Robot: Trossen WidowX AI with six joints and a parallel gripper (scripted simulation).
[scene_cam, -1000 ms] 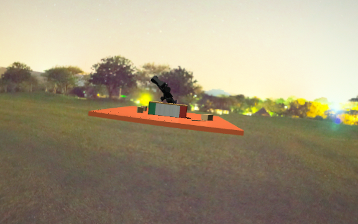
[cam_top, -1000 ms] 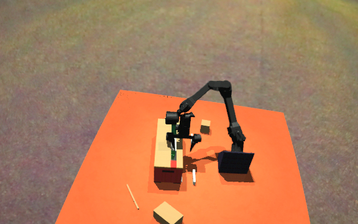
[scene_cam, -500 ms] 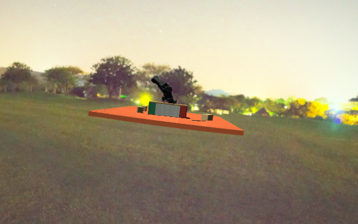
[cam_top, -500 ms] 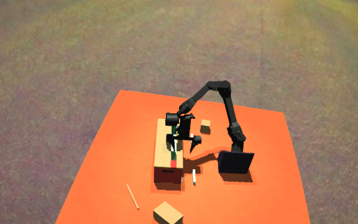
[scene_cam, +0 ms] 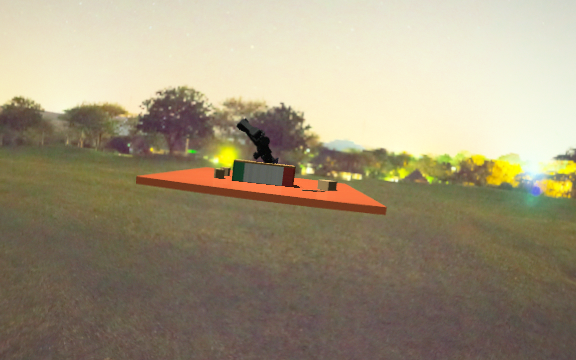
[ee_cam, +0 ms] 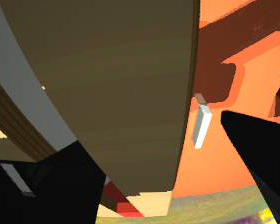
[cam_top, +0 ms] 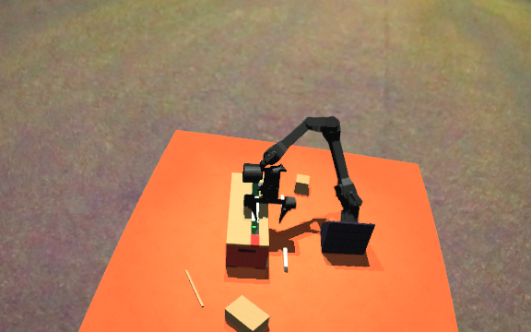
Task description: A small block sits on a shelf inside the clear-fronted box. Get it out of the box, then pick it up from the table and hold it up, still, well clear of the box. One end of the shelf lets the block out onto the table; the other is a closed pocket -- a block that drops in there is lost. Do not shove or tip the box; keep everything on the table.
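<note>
My gripper tip is 4 cm short of the long box, 3 cm to the left of it and 2 cm above it. From my gripper tip the other things lie so: green block (5 cm ahead, 4 cm to the left); then thin tan rod (31 cm to the left, 19 cm ahead, 8 cm below).
</note>
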